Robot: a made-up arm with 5 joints.
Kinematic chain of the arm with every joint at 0, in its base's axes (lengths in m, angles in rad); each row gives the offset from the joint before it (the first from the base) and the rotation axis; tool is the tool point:
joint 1: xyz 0 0 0.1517 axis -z
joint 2: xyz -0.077 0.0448 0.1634 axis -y
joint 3: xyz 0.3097 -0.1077 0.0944 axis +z
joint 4: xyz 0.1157 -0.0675 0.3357 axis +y
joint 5: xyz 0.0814 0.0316 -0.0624 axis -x
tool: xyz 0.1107 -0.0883 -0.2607
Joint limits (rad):
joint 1: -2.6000..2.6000
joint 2: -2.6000..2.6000
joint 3: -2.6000..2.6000
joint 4: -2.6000..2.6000
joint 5: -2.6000..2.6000
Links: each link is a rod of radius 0.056 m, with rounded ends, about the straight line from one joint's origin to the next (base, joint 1, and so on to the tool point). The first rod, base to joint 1, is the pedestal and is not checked.
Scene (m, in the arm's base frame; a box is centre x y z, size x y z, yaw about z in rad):
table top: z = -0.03
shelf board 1: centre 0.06 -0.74 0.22 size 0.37 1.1 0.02 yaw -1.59
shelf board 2: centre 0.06 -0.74 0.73 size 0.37 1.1 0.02 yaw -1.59
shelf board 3: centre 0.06 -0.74 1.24 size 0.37 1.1 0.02 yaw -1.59
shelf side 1: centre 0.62 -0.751 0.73 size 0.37 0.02 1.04 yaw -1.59
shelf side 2: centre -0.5 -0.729 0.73 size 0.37 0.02 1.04 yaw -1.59
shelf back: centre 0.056 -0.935 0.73 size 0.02 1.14 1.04 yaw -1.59
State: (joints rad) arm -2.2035 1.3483 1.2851 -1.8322 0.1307
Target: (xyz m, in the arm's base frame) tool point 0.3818 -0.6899 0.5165
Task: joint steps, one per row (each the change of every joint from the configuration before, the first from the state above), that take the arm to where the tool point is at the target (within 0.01 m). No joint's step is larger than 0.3 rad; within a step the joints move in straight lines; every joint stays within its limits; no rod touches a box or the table.
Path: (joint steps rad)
1: -0.0793 -0.1407 0.2421 -0.0391 -0.1375
2: -0.0793 -0.1406 0.2421 -0.0391 -0.1376
3: -0.0793 -0.1407 0.2420 -0.0391 -0.1375
4: -0.0793 -0.1406 0.2421 -0.0391 -0.1375
5: -0.0793 -0.1407 0.2421 -0.0391 -0.1376
6: 0.0000 0.0518 0.0261 0.2254 -0.0490
7: 0.0000 0.0518 0.0262 0.2254 -0.0491
8: 0.0000 0.0518 0.0261 0.2254 -0.0490
9: 0.0000 0.0517 0.0261 0.2254 -0.0491
10: 0.0000 0.2468 -0.2341 -0.1280 0.1673
11: 0.0000 0.2467 -0.2341 -0.1279 0.1673
12: 0.0000 0.2467 -0.2340 -0.1279 0.1672

